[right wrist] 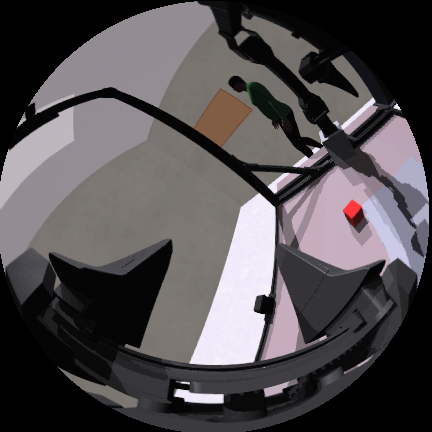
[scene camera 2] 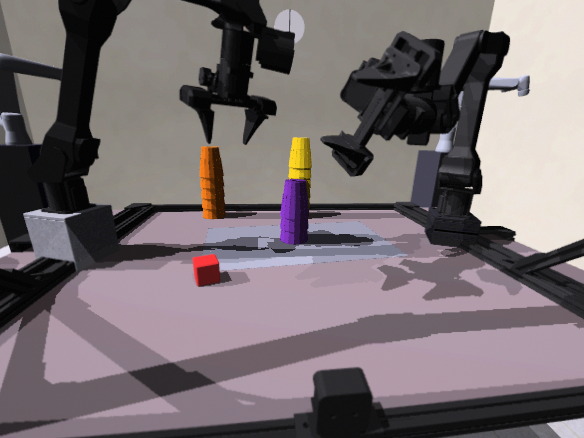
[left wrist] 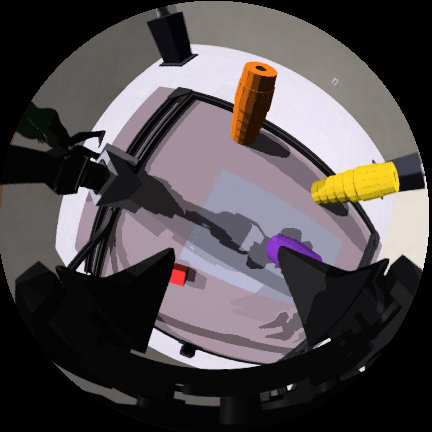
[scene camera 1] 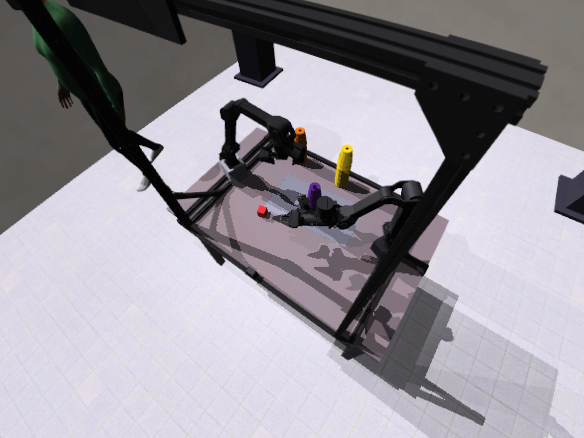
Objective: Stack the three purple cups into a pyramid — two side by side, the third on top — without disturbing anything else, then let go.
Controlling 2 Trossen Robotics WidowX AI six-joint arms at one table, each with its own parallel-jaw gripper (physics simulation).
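Pixels of known places: left gripper, between the fingertips: (scene camera 2: pixel 227 143) (left wrist: pixel 227 253) (scene camera 1: pixel 283 164); right gripper, between the fingertips: (right wrist: pixel 225 247) (scene camera 2: pixel 336 111) (scene camera 1: pixel 274 217); left arm's base, origin of its link: (right wrist: pixel 329 130) (scene camera 2: pixel 69 208) (left wrist: pixel 98 176) (scene camera 1: pixel 232 162); right arm's base, origin of its link: (scene camera 2: pixel 453 213) (scene camera 1: pixel 389 244).
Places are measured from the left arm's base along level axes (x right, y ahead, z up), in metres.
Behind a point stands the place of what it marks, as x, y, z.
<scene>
The purple cups (scene camera 1: pixel 314 192) @[-0.207, 0.432, 0.034] (scene camera 2: pixel 294 212) @[-0.191, 0.419, -0.025] (left wrist: pixel 295 245) @[-0.234, 0.384, -0.001] stand upright, nested in one column on the pale blue mat (scene camera 1: pixel 294 182) @[-0.229, 0.233, -0.106] (scene camera 2: pixel 227 263) @[-0.055, 0.309, -0.106] (left wrist: pixel 225 182) @[-0.220, 0.200, -0.106]. How many are nested cannot be counted. No purple cups show in the right wrist view. My left gripper (scene camera 2: pixel 227 143) @[-0.148, 0.276, 0.128] (left wrist: pixel 227 253) @[-0.148, 0.276, 0.128] is open and empty, pointing down high above the table, left of the purple column in scene camera 2. My right gripper (right wrist: pixel 225 247) @[0.051, 0.517, 0.178] is open and empty, raised to the right of the purple column in scene camera 2 and turned away from the cups.
A yellow cup column (scene camera 1: pixel 343 167) (scene camera 2: pixel 300 155) @[-0.396, 0.390, 0.091] (left wrist: pixel 357 185) @[-0.395, 0.371, 0.062] stands behind the purple one. An orange column (scene camera 1: pixel 300 132) @[-0.342, 0.139, 0.111] (scene camera 2: pixel 212 182) (left wrist: pixel 253 105) @[-0.325, 0.145, 0.044] stands at the back left. A red cube (scene camera 1: pixel 262 211) @[0.017, 0.314, -0.066] (scene camera 2: pixel 206 270) @[0.030, 0.311, -0.077] (left wrist: pixel 178 275) @[0.004, 0.301, -0.066] (right wrist: pixel 353 212) @[0.009, 0.316, -0.066] lies near the mat's front left.
</scene>
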